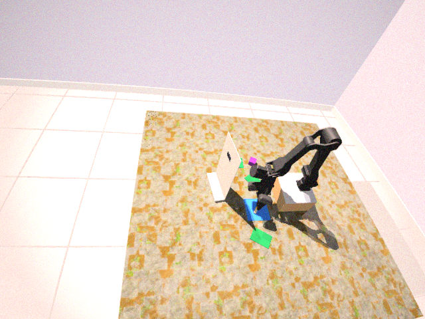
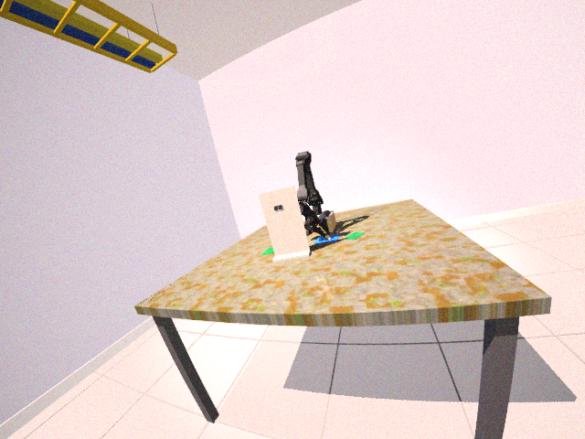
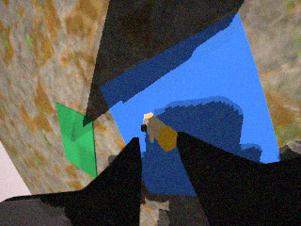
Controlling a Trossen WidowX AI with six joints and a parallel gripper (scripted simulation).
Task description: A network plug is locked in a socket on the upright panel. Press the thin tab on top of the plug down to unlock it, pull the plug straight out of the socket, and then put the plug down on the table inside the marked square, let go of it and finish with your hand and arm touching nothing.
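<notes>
The yellowish plug lies 1 cm below my gripper tip and 1 cm ahead of it. Also, from my gripper tip: blue marked square (2 cm below, 1 cm to the right, 1 cm behind); cream panel (17 cm ahead, 15 cm to the right, 12 cm above).
</notes>
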